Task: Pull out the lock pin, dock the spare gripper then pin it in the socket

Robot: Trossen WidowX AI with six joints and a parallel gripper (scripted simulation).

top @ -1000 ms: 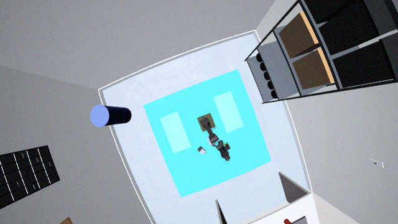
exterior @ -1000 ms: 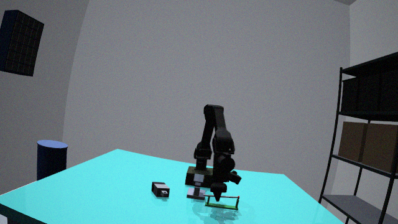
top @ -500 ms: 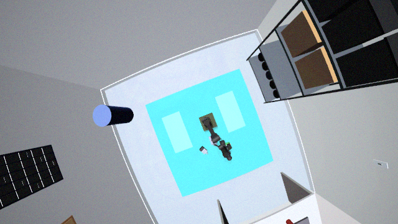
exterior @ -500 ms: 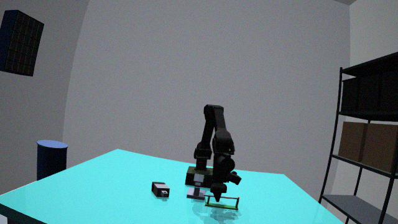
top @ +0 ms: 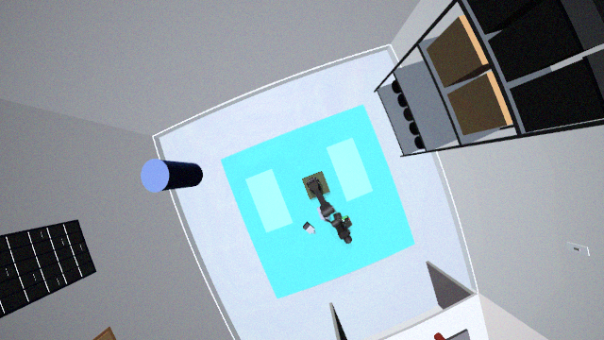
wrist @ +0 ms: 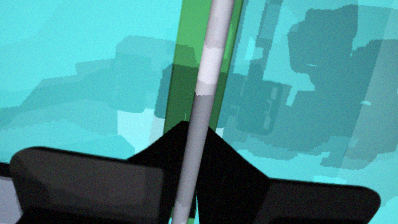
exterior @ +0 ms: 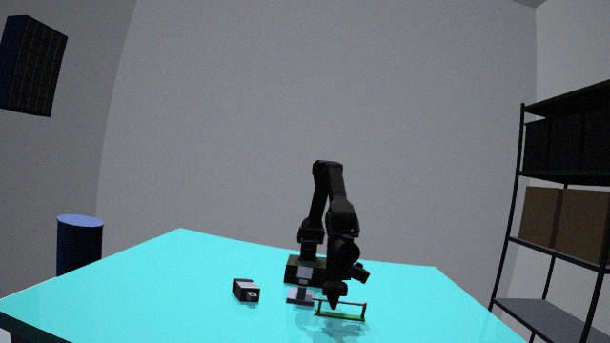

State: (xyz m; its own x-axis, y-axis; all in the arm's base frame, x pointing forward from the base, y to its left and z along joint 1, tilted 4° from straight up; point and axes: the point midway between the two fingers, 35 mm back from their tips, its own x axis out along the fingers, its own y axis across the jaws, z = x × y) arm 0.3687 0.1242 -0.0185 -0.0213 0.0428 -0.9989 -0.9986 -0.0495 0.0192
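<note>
The green stand is 2 cm to the left of my gripper tip. The rest, counted from my gripper tip: grey mount 10 cm to the right, 9 cm behind, 3 cm above; spare gripper 24 cm to the right.
</note>
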